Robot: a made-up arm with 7 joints. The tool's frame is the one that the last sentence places.
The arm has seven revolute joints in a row. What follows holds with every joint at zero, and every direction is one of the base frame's.
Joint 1 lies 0.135 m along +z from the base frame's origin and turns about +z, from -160 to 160 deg.
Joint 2 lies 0.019 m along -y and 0.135 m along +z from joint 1 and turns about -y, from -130 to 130 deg.
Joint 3 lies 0.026 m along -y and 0.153 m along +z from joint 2 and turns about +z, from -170 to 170 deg.
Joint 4 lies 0.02 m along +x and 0.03 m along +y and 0.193 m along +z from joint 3 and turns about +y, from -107 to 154 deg.
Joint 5 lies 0.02 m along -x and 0.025 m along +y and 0.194 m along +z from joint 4 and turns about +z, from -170 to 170 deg.
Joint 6 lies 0.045 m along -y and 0.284 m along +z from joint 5 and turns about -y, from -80 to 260 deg.
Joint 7 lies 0.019 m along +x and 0.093 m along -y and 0.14 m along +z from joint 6 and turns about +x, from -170 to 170 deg.
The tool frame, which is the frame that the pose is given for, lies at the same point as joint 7; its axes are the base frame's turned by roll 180, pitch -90 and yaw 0 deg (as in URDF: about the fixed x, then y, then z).
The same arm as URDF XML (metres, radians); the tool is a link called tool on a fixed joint. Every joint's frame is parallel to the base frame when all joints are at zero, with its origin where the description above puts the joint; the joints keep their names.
<robot name="arm">
  <link name="base_link"/>
  <link name="link1"/>
  <link name="link2"/>
  <link name="link3"/>
  <link name="link4"/>
  <link name="link5"/>
  <link name="link6"/>
  <link name="link7"/>
  <link name="tool"/>
  <joint name="joint 1" type="revolute">
    <parent link="base_link"/>
    <child link="link1"/>
    <origin xyz="0.0000 0.0000 0.1350"/>
    <axis xyz="0 0 1"/>
    <limit lower="-2.7925" upper="2.7925"/>
  </joint>
  <joint name="joint 2" type="revolute">
    <parent link="link1"/>
    <child link="link2"/>
    <origin xyz="0.0000 -0.0190 0.1350"/>
    <axis xyz="0 -1 0"/>
    <limit lower="-2.2689" upper="2.2689"/>
  </joint>
  <joint name="joint 3" type="revolute">
    <parent link="link2"/>
    <child link="link3"/>
    <origin xyz="0.0000 -0.0260 0.1530"/>
    <axis xyz="0 0 1"/>
    <limit lower="-2.9671" upper="2.9671"/>
  </joint>
  <joint name="joint 4" type="revolute">
    <parent link="link3"/>
    <child link="link4"/>
    <origin xyz="0.0200 0.0300 0.1930"/>
    <axis xyz="0 1 0"/>
    <limit lower="-1.8675" upper="2.6878"/>
  </joint>
  <joint name="joint 5" type="revolute">
    <parent link="link4"/>
    <child link="link5"/>
    <origin xyz="-0.0200 0.0250 0.1940"/>
    <axis xyz="0 0 1"/>
    <limit lower="-2.9671" upper="2.9671"/>
  </joint>
  <joint name="joint 6" type="revolute">
    <parent link="link5"/>
    <child link="link6"/>
    <origin xyz="0.0000 -0.0450 0.2840"/>
    <axis xyz="0 -1 0"/>
    <limit lower="-1.3963" upper="4.5379"/>
  </joint>
  <joint name="joint 7" type="revolute">
    <parent link="link6"/>
    <child link="link7"/>
    <origin xyz="0.0190 -0.0930 0.1400"/>
    <axis xyz="1 0 0"/>
    <limit lower="-2.9671" upper="2.9671"/>
  </joint>
  <joint name="tool_joint" type="fixed">
    <parent link="link7"/>
    <child link="tool"/>
    <origin xyz="0.0000 0.0000 0.0000" rpy="3.1416 -1.5708 0.0000"/>
  </joint>
</robot>

